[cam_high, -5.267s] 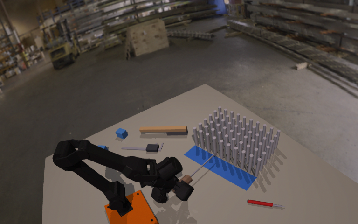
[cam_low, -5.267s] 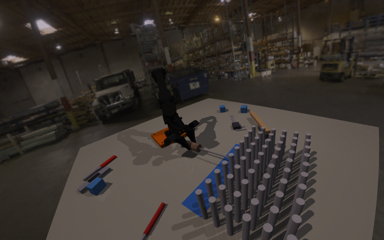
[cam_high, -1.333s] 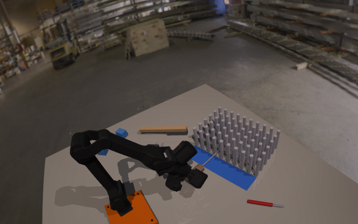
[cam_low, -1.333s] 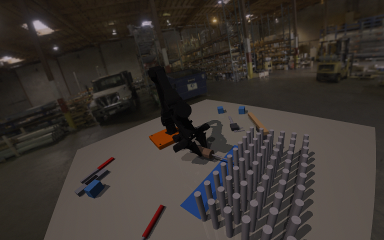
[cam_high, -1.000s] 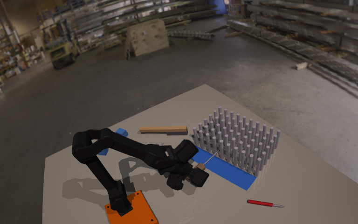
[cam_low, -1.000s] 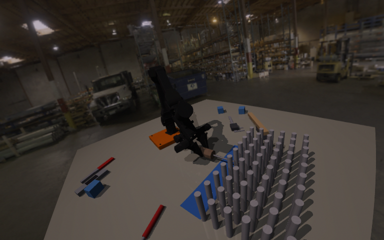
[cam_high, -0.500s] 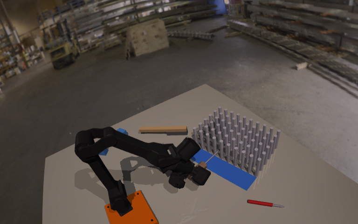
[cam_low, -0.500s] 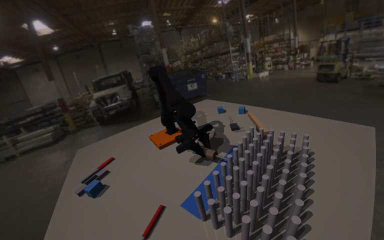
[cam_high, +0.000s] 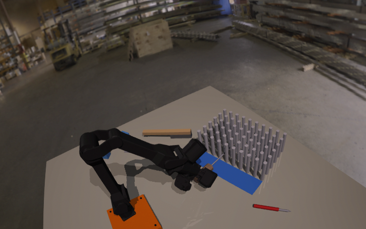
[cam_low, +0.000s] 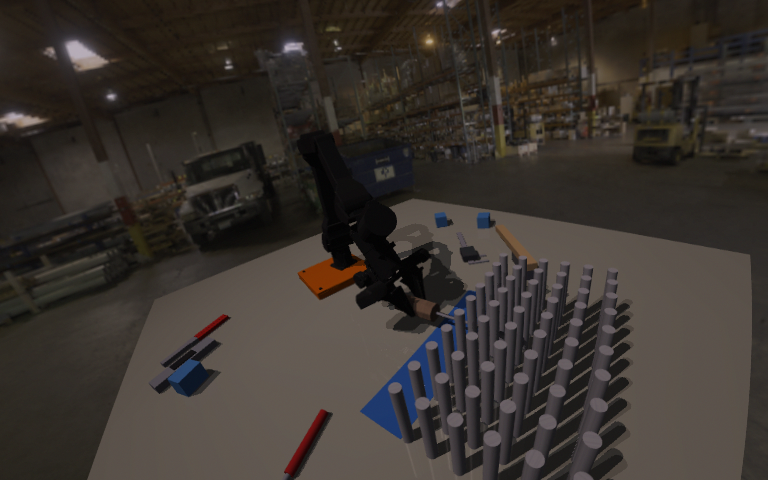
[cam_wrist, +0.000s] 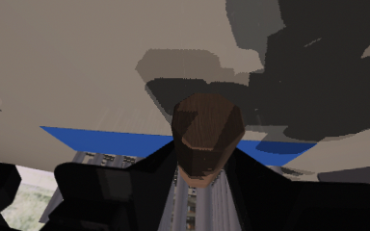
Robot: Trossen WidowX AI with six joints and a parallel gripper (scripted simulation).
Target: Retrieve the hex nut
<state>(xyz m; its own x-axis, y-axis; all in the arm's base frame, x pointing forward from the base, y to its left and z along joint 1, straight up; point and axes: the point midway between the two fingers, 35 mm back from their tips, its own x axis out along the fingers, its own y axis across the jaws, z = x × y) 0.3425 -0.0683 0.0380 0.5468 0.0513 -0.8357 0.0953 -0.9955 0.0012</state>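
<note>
The blue taped strip lies 80 mm ahead of my gripper tip, 30 mm to the right of it and 30 mm below it. Also, from my gripper tip: rod 100 mm ahead, 10 mm to the left; red screwdriver 70 mm ahead, 350 mm to the right, 20 mm below.
</note>
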